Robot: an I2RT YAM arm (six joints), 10 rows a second.
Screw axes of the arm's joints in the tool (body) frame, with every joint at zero. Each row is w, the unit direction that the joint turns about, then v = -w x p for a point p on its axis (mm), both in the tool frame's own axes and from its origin. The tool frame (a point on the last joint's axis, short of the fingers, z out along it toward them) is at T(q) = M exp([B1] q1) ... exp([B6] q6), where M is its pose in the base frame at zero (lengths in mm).
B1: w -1 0 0 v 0 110.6 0
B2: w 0 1 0 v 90.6 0 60
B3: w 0 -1 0 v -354.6 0 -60
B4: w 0 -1 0 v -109.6 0 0
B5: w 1 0 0 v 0 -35.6 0
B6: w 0 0 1 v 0 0 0
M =
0 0 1 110.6
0 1 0 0
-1 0 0 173.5
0 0 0 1
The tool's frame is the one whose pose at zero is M.
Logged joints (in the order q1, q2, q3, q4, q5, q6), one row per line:
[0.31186 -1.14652 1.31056 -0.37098 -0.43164 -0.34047]
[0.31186 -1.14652 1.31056 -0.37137 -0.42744 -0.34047]
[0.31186 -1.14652 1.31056 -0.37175 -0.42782 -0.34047]
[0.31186 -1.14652 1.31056 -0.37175 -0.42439 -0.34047]
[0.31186 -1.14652 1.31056 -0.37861 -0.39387 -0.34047]
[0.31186 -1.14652 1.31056 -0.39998 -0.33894 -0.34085]
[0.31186 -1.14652 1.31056 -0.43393 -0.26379 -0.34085]
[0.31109 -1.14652 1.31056 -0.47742 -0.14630 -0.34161]
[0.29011 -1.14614 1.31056 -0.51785 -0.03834 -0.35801]
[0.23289 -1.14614 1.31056 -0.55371 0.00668 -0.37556]
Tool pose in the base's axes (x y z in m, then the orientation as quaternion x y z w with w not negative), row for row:
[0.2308 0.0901 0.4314 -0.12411 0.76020 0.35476 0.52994]
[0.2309 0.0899 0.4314 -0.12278 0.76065 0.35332 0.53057]
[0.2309 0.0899 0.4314 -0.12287 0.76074 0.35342 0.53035]
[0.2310 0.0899 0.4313 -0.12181 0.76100 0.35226 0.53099]
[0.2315 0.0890 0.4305 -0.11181 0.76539 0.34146 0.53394]
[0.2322 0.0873 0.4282 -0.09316 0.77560 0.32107 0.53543]
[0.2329 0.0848 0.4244 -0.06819 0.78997 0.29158 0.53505]
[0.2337 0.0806 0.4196 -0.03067 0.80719 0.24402 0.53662]
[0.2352 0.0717 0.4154 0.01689 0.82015 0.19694 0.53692]
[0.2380 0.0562 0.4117 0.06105 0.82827 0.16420 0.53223]
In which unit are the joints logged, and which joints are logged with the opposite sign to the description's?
The joints are logged in radians. Opposite sign: q2, q6.
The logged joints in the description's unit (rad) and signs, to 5 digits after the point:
[0.31186 1.14652 1.31056 -0.37098 -0.43164 0.34047]
[0.31186 1.14652 1.31056 -0.37137 -0.42744 0.34047]
[0.31186 1.14652 1.31056 -0.37175 -0.42782 0.34047]
[0.31186 1.14652 1.31056 -0.37175 -0.42439 0.34047]
[0.31186 1.14652 1.31056 -0.37861 -0.39387 0.34047]
[0.31186 1.14652 1.31056 -0.39998 -0.33894 0.34085]
[0.31186 1.14652 1.31056 -0.43393 -0.26379 0.34085]
[0.31109 1.14652 1.31056 -0.47742 -0.14630 0.34161]
[0.29011 1.14614 1.31056 -0.51785 -0.03834 0.35801]
[0.23289 1.14614 1.31056 -0.55371 0.00668 0.37556]

